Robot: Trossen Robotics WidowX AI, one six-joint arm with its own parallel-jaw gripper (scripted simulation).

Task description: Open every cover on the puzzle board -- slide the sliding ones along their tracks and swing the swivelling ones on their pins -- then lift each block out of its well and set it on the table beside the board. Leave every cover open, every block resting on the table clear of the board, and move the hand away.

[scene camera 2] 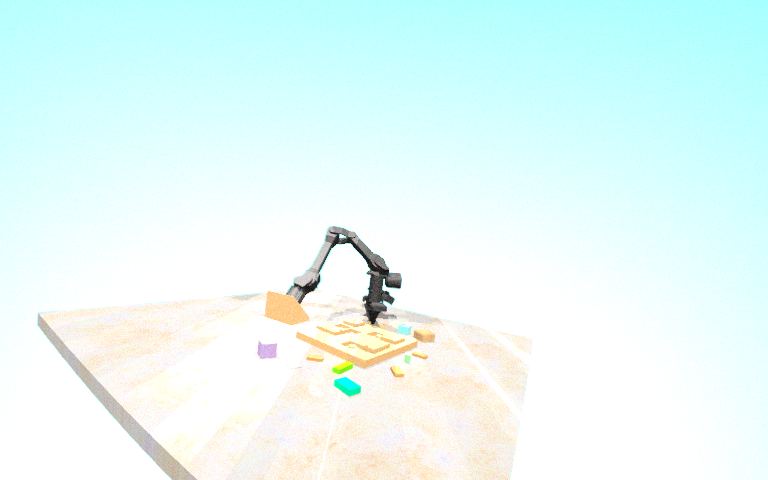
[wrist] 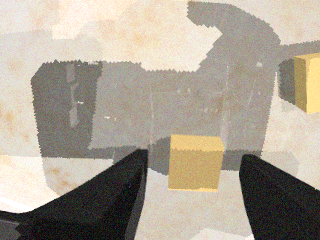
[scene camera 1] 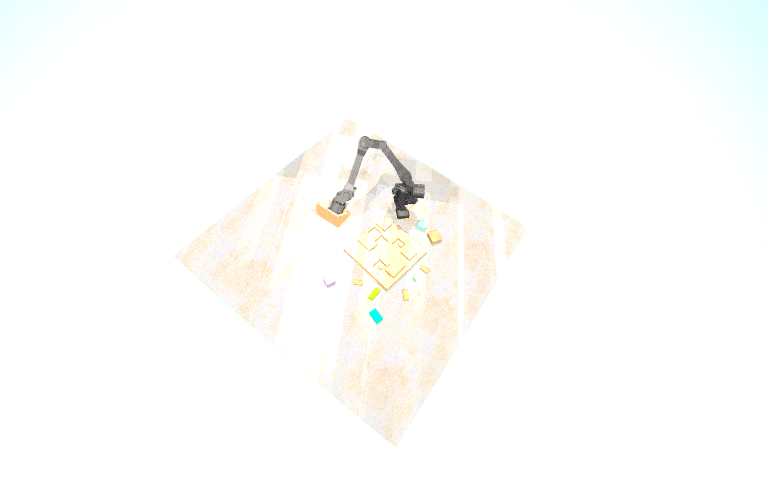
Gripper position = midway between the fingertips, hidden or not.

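Note:
Visible to me are my gripper (wrist: 194, 162) and a wooden puzzle board (scene camera 1: 387, 249).

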